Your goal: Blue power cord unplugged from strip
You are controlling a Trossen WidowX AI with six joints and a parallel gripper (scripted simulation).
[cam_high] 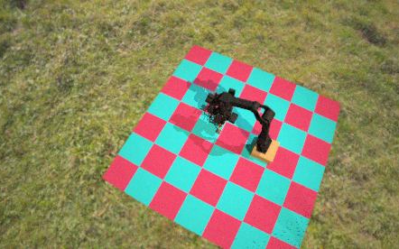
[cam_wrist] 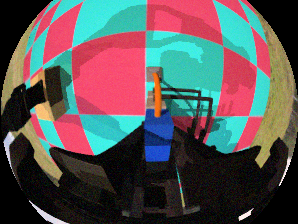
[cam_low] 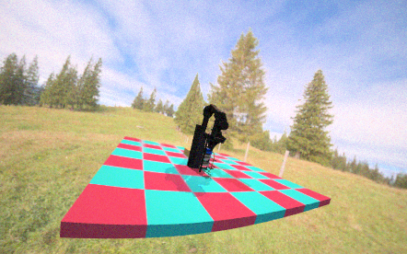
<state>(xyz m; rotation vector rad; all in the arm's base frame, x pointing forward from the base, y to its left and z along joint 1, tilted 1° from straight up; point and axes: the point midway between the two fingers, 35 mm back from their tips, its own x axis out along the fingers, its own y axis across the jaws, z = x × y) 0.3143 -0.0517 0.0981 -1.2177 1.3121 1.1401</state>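
The blue plug is 3 cm to the right of my gripper tip.
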